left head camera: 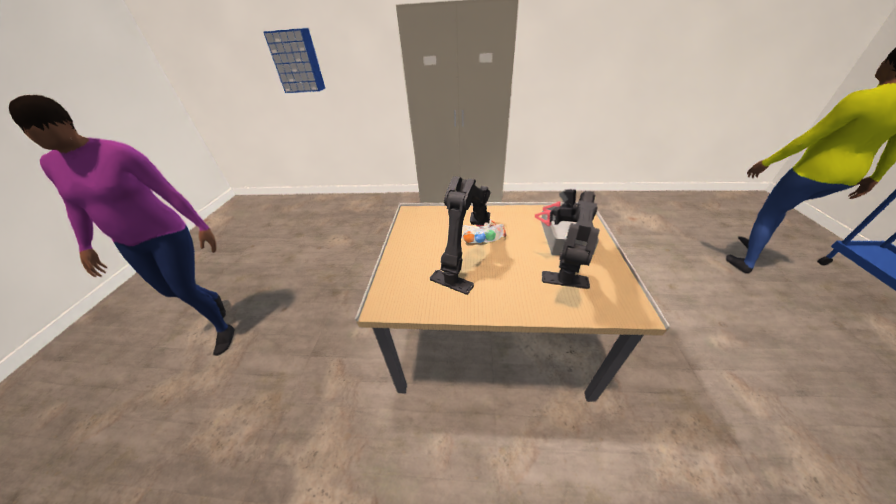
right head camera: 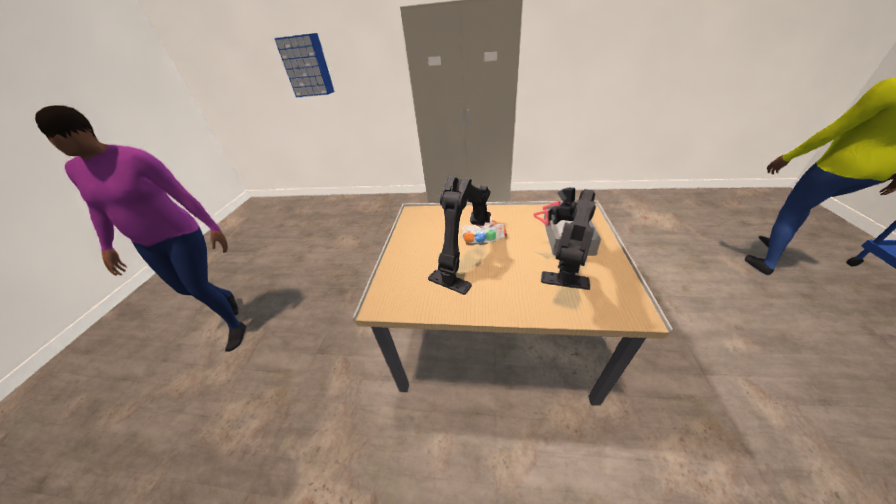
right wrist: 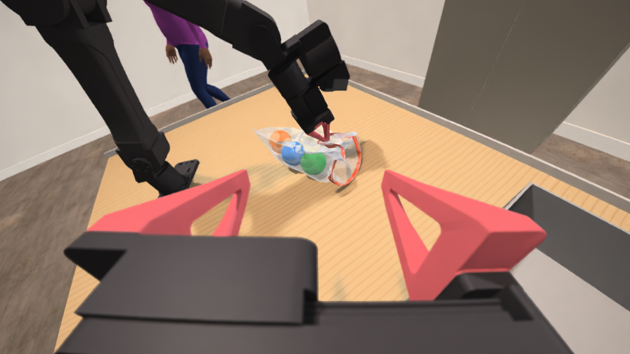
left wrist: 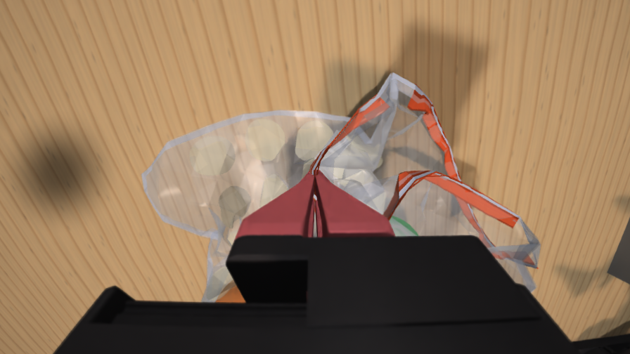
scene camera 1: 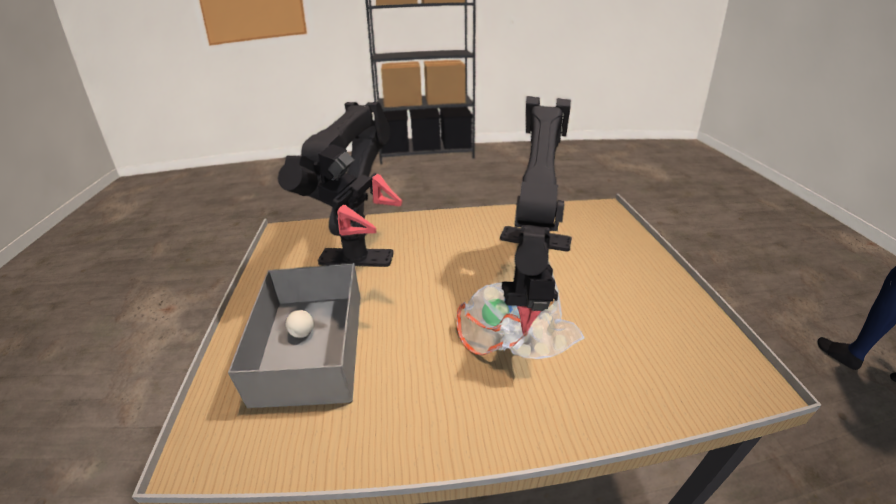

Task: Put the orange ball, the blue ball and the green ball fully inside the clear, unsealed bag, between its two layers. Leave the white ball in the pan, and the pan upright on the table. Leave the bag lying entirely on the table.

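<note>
The clear bag point(scene camera 1: 560, 338) point(left wrist: 180, 192) lies crumpled on the table, its orange-rimmed mouth partly raised. The orange ball point(left head camera: 468, 238) point(right wrist: 280, 141), blue ball point(left head camera: 479, 238) point(right wrist: 293, 153) and green ball point(scene camera 1: 494, 312) point(right wrist: 313, 164) lie in a row inside it, seen through its film. My left gripper point(scene camera 1: 526, 330) point(left wrist: 314, 177) point(right wrist: 327, 141) points down, low over the bag, shut on its orange rim. My right gripper point(scene camera 1: 387, 217) point(right wrist: 315, 177) is open and empty, raised behind the pan in scene camera 1. The white ball point(scene camera 1: 299, 323) rests in the upright grey pan point(scene camera 1: 297, 385) point(right wrist: 575, 225).
The wooden table point(scene camera 1: 413, 438) has a thin grey raised edge. The pan stands near its left edge in scene camera 1, apart from the bag. A shelf rack point(scene camera 1: 422, 56) stands beyond the table. Two people point(left head camera: 109, 188) point(left head camera: 836, 147) are on the floor at either side.
</note>
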